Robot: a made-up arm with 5 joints.
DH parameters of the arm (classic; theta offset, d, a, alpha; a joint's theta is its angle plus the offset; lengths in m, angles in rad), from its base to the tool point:
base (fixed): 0 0 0.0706 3.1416
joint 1: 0 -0.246 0.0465 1.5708
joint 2: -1.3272 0 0.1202 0
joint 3: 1.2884 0 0.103 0
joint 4: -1.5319 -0.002 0 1.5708
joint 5: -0.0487 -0.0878 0 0
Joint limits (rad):
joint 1: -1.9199..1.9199
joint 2: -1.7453..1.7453
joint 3: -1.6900..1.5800
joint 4: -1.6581..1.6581
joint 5: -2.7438..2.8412
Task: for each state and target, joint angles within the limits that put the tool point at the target. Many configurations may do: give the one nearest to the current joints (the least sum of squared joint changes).
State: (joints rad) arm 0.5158 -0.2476 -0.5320 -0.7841 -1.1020
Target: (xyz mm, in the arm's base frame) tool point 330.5 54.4 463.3
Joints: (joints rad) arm -0.2139 0.4349 -1.0010 -0.2701 -1.1020
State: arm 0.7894 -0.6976 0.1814 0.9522 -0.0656
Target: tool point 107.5 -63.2 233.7
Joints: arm 1.0150 -0.5848 1.0444 1.4254 -0.0656
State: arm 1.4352 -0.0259 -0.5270 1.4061 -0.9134
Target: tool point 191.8 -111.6 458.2
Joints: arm 0.7320 -0.3103 -0.8384 1.1858 -0.9134
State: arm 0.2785 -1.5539 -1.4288 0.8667 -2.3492
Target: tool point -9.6 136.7 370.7
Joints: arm 1.0529 -1.7125 -1.1367 1.4419 -2.3492
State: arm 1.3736 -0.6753 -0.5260 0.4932 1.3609
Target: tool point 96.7 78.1 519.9
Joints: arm 1.9176 -0.9508 -0.9625 0.2006 1.3609
